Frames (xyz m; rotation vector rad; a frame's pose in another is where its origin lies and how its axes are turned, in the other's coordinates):
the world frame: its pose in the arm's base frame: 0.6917 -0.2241 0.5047 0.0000 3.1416 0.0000
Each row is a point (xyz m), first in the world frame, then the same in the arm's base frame.
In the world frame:
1: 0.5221 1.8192 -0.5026
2: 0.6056 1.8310 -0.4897
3: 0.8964 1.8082 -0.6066
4: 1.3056 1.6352 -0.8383
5: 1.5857 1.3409 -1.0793
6: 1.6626 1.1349 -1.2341
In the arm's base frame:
1: 0.1696 1.5951 1.0073
2: 0.0861 1.6069 0.9944
3: -0.2047 1.5841 1.1113
4: -0.6139 1.4111 1.3430
5: -0.8940 1.1168 1.5840
6: -0.9709 0.9108 1.7388

